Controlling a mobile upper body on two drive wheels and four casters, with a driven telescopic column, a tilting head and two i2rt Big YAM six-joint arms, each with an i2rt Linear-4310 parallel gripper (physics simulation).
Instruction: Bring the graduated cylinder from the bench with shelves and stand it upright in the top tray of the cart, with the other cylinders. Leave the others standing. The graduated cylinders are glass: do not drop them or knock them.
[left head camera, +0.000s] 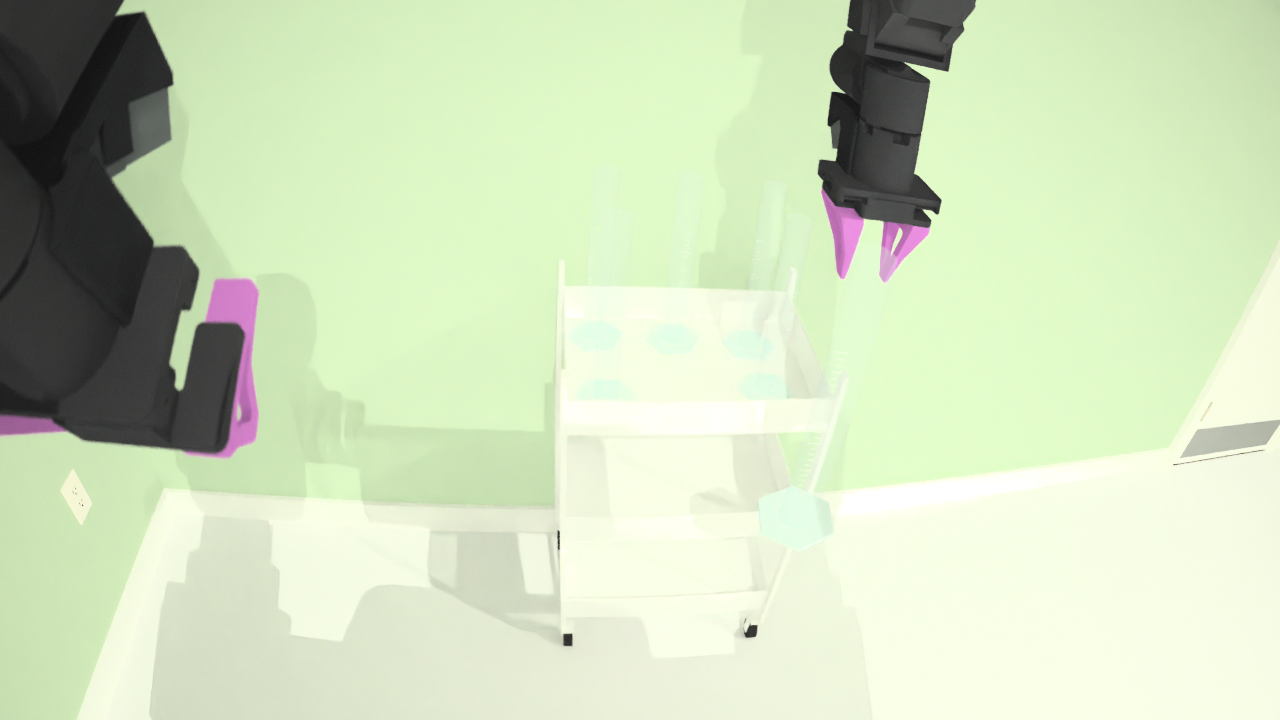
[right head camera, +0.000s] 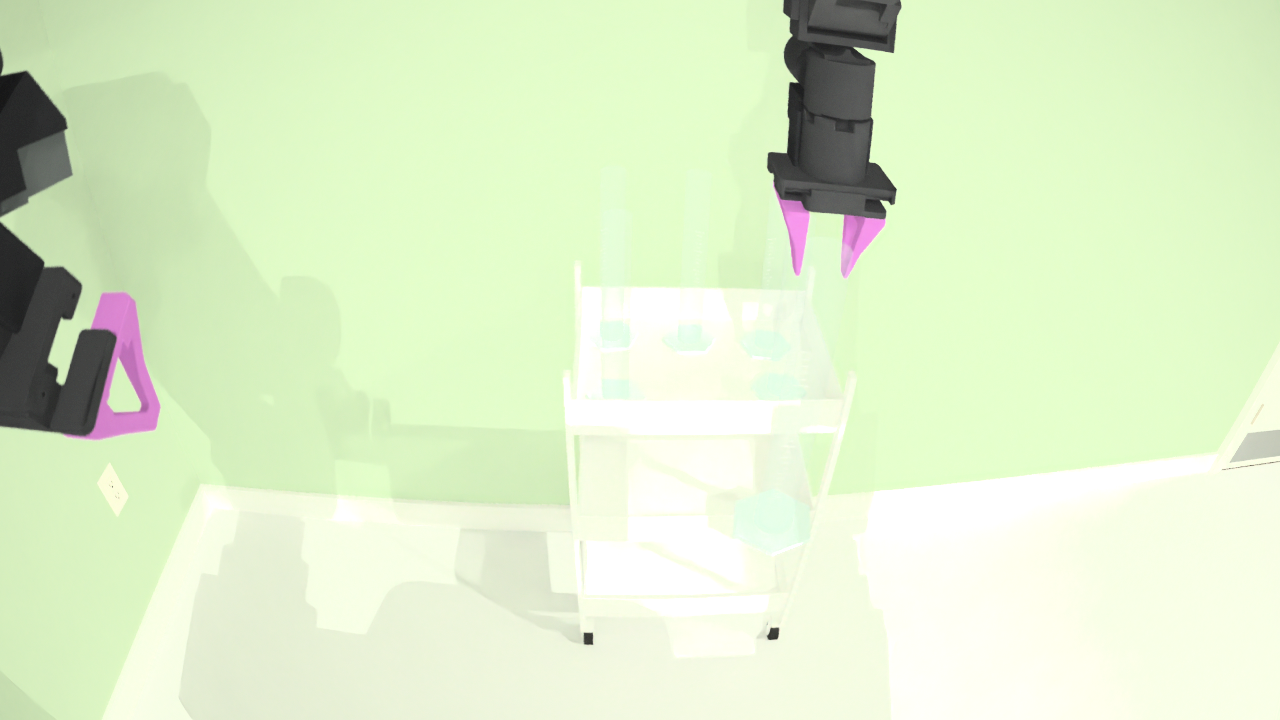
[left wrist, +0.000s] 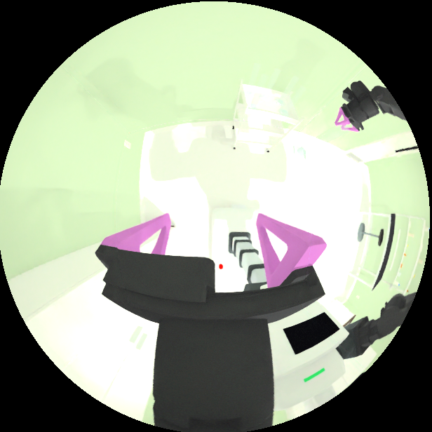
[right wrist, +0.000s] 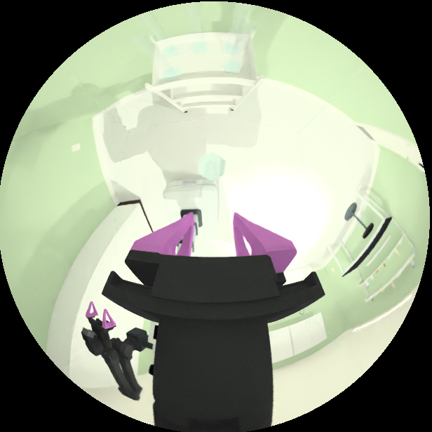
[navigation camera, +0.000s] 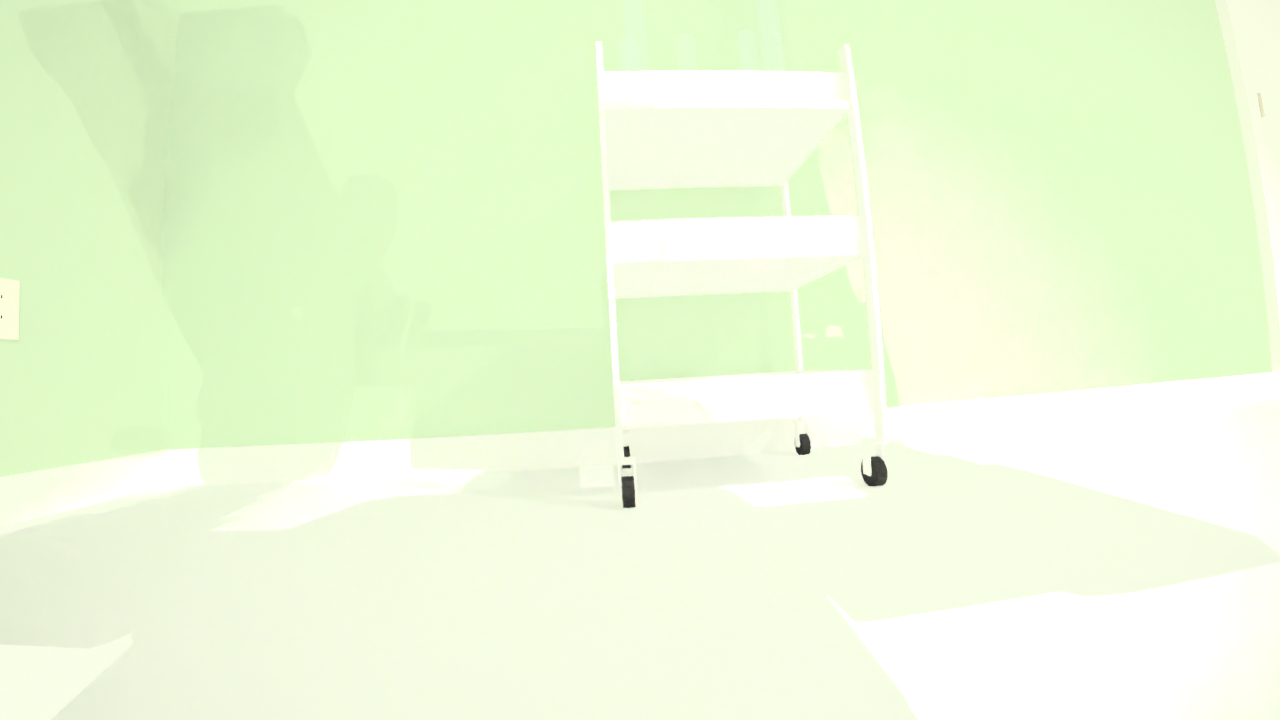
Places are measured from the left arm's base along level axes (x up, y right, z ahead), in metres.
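Pixels of known places: left gripper, fingertip midpoint: (left head camera: 171, 421) (right head camera: 94, 412); right gripper, fingertip midpoint: (left head camera: 861, 277) (right head camera: 820, 273).
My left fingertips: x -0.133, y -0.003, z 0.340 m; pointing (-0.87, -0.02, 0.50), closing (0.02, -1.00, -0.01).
For each thing: its top centre in the pictures, then the offset to it from my left fingertips. "pt": a spot on its surface instead.
- clear graduated cylinder, surface spot: (right head camera: 773, 522) (left head camera: 800, 518) pt dx -0.384, dy +0.447, dz +0.295 m
- white cart, surface spot: (right head camera: 707, 417) (left head camera: 701, 417) (navigation camera: 725, 87) pt dx -0.577, dy +0.418, dz +0.690 m
- wall socket, middle of its top: (left head camera: 67, 479) (right head camera: 103, 472) dx -0.816, dy -0.938, dz +0.681 m
My right gripper (left head camera: 864, 279) (right head camera: 821, 274) (right wrist: 213, 217) is shut on a clear graduated cylinder (left head camera: 796, 517) (right head camera: 773, 522) (right wrist: 212, 166), holding it near its top. The cylinder hangs about upright, its pale blue hexagonal base lowest. In the head views it shows in front of the right side of the white cart (left head camera: 693, 417) (right head camera: 707, 417) (right wrist: 210, 81) (navigation camera: 725, 90). Several clear cylinders stand in the cart's top tray, among them a back-left one (left head camera: 595, 336), a back-middle one (left head camera: 672, 338) and a back-right one (left head camera: 748, 343). My left gripper (left wrist: 213, 217) is open and empty, left of the cart.
The cart has two lower trays; its front corner posts (left head camera: 561, 501) (navigation camera: 612, 295) rise above the top tray's rim. A green wall (left head camera: 429, 223) (navigation camera: 501, 179) stands behind it. A wall socket (left head camera: 76, 496) is at the left and a door (left head camera: 1253, 358) at the right.
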